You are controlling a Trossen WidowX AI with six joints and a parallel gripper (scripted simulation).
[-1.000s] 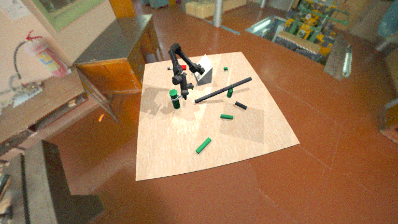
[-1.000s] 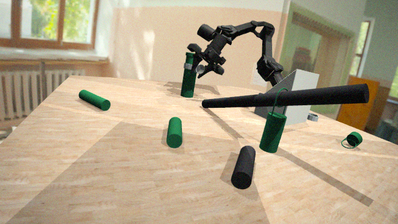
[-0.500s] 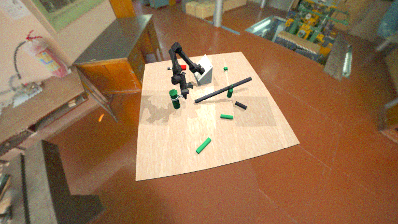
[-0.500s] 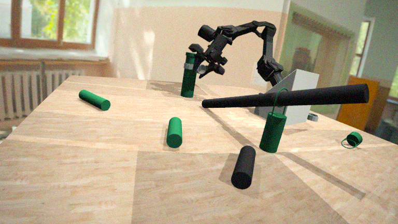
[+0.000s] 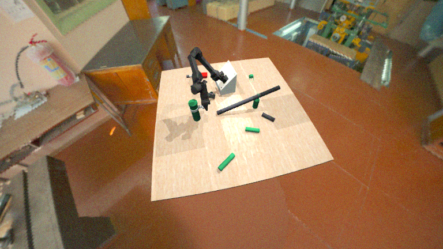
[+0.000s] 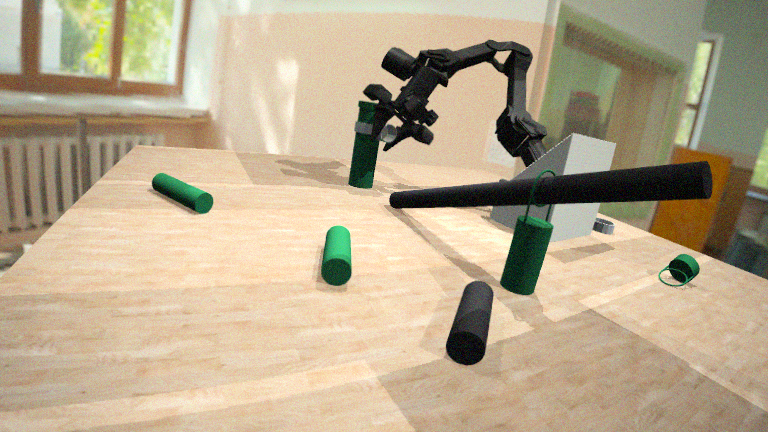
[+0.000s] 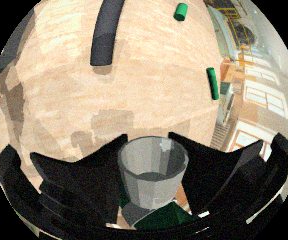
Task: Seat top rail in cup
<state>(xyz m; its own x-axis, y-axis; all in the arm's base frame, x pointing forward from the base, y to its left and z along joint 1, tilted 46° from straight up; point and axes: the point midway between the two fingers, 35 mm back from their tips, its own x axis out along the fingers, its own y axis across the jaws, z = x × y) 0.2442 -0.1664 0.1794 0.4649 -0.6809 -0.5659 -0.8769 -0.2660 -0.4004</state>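
The grey rail-end cup lies 3 cm above my gripper tip, 2 cm to the right of it and 2 cm behind it. From my gripper tip the other things lie so: short dark cylinder: 47 cm to the left, 18 cm ahead, 10 cm below; small green post: 42 cm to the left, 3 cm ahead, 1 cm below.
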